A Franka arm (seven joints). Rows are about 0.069 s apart.
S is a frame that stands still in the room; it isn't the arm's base.
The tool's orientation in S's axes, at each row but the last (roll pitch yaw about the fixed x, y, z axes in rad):
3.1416 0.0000 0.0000
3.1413 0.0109 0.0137
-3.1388 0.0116 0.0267
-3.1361 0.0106 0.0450
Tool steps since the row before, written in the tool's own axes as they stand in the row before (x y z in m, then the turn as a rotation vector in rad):
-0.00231 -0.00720 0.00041 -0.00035 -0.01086 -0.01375
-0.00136 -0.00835 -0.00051 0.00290 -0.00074 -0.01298
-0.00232 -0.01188 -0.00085 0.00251 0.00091 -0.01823
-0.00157 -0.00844 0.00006 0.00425 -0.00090 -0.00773
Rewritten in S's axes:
-0.00231 0.00720 -0.00041 -0.00035 0.01086 0.01375
-0.00147 0.00833 0.00052 0.00303 0.00079 0.01295
-0.00263 0.01181 0.00091 0.00275 -0.00089 0.01820
-0.00195 0.00836 0.00000 0.00429 0.00105 0.00769

